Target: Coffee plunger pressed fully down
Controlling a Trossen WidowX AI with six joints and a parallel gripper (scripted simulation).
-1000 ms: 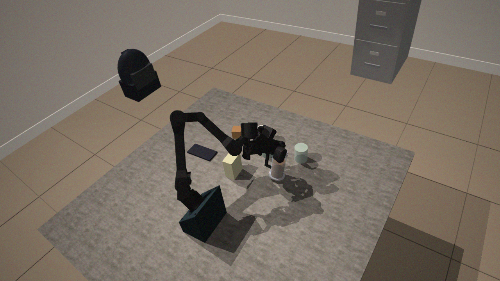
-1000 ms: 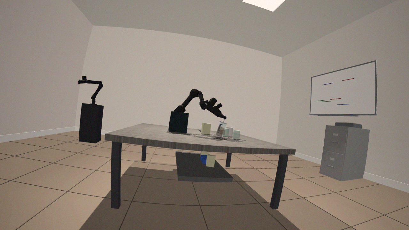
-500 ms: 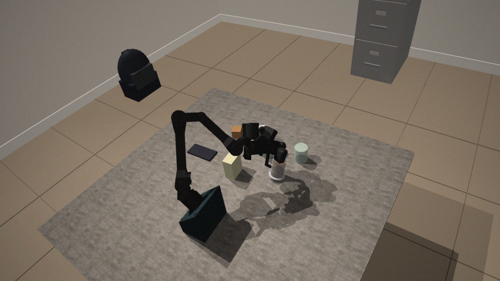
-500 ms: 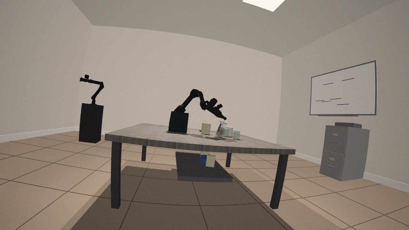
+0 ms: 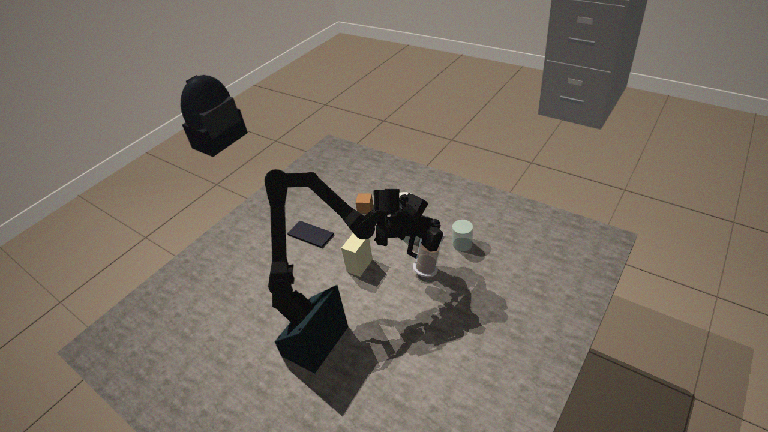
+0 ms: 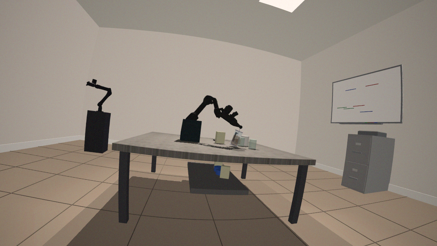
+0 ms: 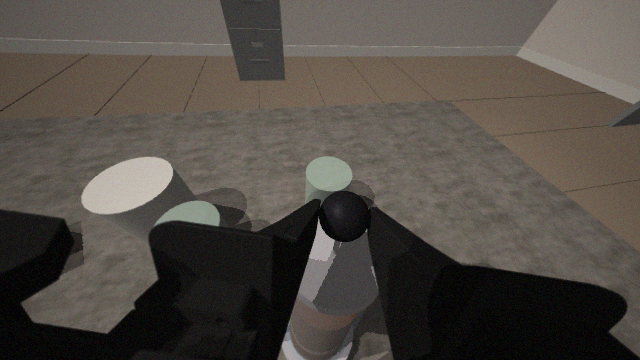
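Now: gripper tip 8 cm above the coffee press, 3 cm to the right of it and 2 cm past it. Also, from my gripper tip: small orange block 34 cm to the left, 15 cm below, 15 cm ahead; then dark flat tablet 46 cm to the left, 17 cm below, 4 cm behind; then white cylinder 18 cm to the left, 14 cm ahead, 13 cm below.
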